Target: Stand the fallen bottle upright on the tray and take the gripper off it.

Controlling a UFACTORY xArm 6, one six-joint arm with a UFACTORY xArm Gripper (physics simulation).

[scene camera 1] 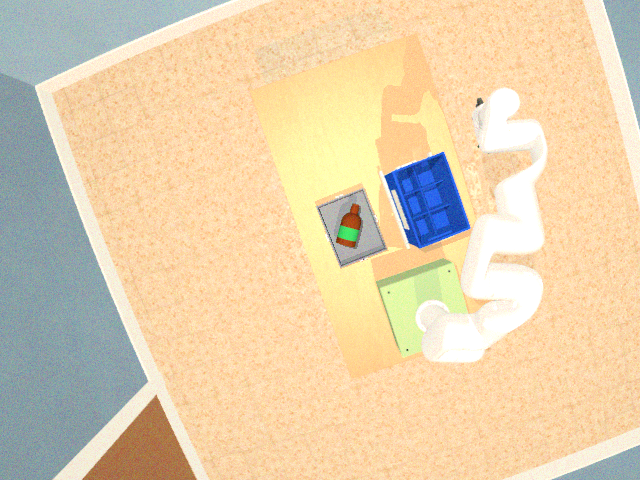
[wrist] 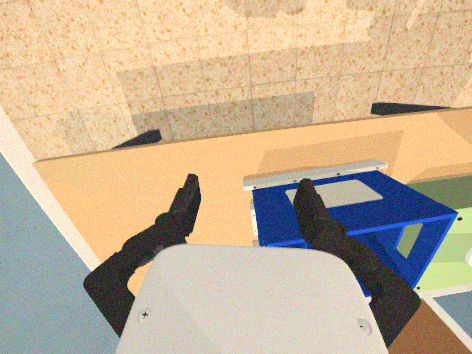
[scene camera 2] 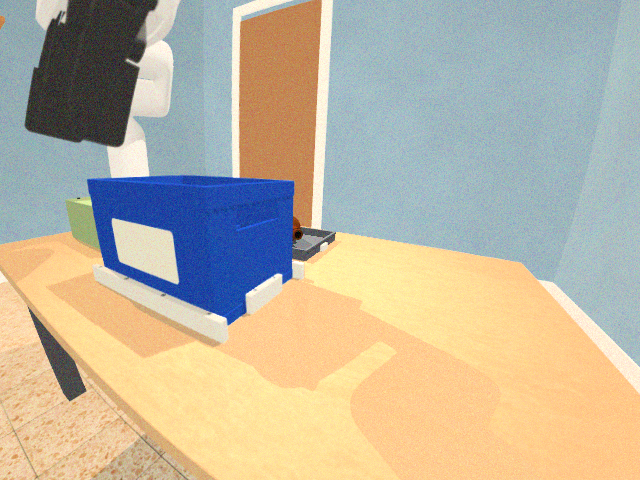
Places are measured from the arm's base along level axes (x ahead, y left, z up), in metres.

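Where they show: gripper, fingertip midpoint: (wrist: 247, 188) (scene camera 2: 65, 138); arm's base at its link origin: (scene camera 1: 432, 316).
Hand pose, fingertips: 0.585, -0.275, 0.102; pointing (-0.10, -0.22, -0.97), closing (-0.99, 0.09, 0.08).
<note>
Things, the pixels of their top centre, and the offset from my fingertips, as dx, dy, dz. "pt": a spot on its surface instead. Level surfaces: height alone.
- brown bottle with a green label, top centre: (scene camera 1: 351, 225) -0.184, +0.468, -0.132
- grey tray at a spot on its surface: (scene camera 1: 370, 241) pt -0.271, +0.410, -0.206
- tall blue bin at its top centre: (scene camera 2: 190, 178) (wrist: 353, 271) (scene camera 1: 432, 200) -0.171, +0.194, -0.036
- table at its surface level: dz -0.211
The brown bottle with a green label (scene camera 1: 349, 227) lies on its side in the grey tray (scene camera 1: 370, 241), its neck toward the top of that view. In scene camera 2, the bottle (scene camera 2: 297, 232) and tray (scene camera 2: 309, 252) are partly hidden behind the blue bin. Neither shows in the wrist view. My gripper (scene camera 1: 478, 124) (scene camera 2: 80, 126) (wrist: 247, 188) is open and empty. It hangs high, well away from the bottle, past the table's right side in scene camera 1. In scene camera 2 the black fingers overlap, seen from the side.
The tall blue bin (scene camera 1: 445, 235) (scene camera 2: 199, 258) (wrist: 270, 210) with inner compartments stands beside the tray, on the arm's side. White strips (scene camera 2: 160, 297) (wrist: 320, 175) edge its foot. A green block (scene camera 1: 398, 310) (scene camera 2: 82, 222) (wrist: 450, 235) carries the arm's base. The table (scene camera 1: 310, 118) (scene camera 2: 310, 423) bears them.
</note>
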